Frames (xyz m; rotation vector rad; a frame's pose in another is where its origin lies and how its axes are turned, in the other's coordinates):
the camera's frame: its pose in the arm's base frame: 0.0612 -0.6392 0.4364 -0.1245 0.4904 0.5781
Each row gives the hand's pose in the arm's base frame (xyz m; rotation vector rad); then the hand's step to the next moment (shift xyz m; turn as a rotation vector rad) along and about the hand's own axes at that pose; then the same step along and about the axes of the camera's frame.
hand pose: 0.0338 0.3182 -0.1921 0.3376 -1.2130 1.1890
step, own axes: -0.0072 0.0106 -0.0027 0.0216 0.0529 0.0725
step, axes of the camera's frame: 0.0018 0.0056 -0.0117 -0.0857 0.0299 -0.0167
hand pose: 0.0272 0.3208 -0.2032 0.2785 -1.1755 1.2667
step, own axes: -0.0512 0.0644 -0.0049 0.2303 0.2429 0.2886
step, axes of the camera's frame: -0.0003 0.0195 -0.0801 -0.3776 0.2281 0.0266
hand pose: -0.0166 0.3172 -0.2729 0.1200 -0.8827 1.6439
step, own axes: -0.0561 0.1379 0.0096 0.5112 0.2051 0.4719
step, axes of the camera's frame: -0.0622 0.0151 -0.1347 -0.5466 0.3957 0.2660
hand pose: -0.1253 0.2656 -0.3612 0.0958 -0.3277 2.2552
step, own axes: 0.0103 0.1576 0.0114 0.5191 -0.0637 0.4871
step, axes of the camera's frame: -0.1288 -0.0077 -0.0917 -0.3532 0.4276 0.4507
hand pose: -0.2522 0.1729 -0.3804 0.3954 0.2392 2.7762
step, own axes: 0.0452 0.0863 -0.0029 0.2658 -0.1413 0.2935
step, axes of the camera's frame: -0.0937 -0.0169 -0.0207 -0.1047 0.2834 0.2924
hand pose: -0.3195 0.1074 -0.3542 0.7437 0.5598 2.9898
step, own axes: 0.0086 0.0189 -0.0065 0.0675 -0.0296 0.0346
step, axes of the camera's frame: -0.0185 -0.0107 -0.0041 -0.0344 0.0649 0.0352
